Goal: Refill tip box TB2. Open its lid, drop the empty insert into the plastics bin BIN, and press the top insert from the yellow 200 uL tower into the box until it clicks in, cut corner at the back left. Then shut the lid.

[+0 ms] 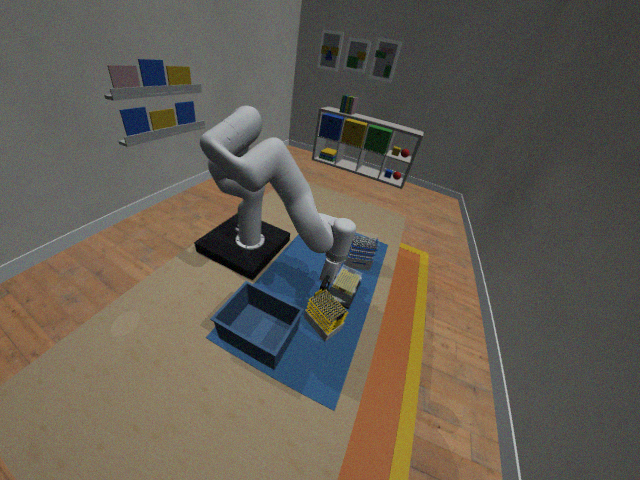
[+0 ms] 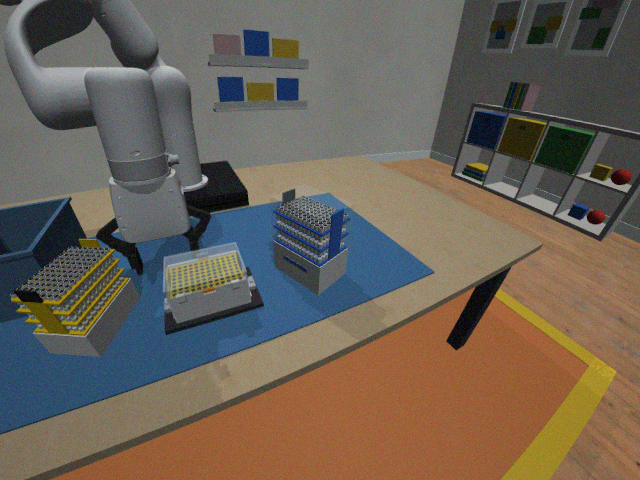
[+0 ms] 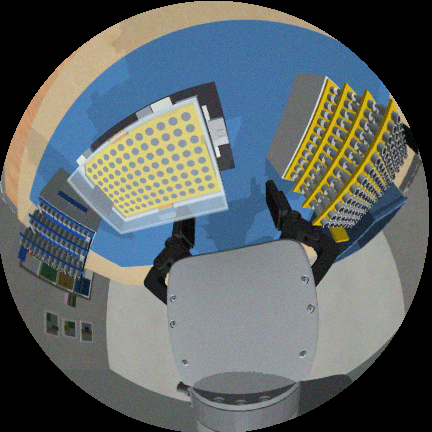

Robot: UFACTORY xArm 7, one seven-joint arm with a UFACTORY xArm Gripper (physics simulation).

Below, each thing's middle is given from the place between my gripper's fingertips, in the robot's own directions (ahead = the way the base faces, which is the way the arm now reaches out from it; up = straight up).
My gripper is now 70 mm to the right of the clear lid [image 2: 198, 270], 50 mm short of it and 20 mm below it. Round my hand: blue bin [image 2: 43, 230]: 290 mm to the right, 70 mm behind, 10 mm above.
